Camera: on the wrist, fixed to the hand. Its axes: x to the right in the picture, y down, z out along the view.
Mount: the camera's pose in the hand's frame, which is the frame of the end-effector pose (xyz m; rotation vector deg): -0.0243 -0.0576 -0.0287 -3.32 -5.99 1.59
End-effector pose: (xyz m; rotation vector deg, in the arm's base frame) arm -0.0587 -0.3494 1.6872 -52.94 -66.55 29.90
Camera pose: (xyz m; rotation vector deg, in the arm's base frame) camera -0.0462 -0.4092 1.7189 -55.76 -72.49 32.48
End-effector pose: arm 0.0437 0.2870 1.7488 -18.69 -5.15 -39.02
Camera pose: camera -0.0122 0.2504 1.7325 -23.95 -9.46 -36.66
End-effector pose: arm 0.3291 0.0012 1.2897 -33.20 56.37 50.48
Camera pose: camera 0.3579 -0.0603 1.3003 -32.33 50.18 54.87
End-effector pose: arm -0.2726 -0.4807 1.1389 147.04 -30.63 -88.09
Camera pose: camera -0.2439 -0.4211 1.1579 139.60 -30.12 -95.09
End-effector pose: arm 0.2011 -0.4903 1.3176 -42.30 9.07 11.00
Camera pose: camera 0.1885 -0.5544 1.3393 -44.81 3.65 15.01
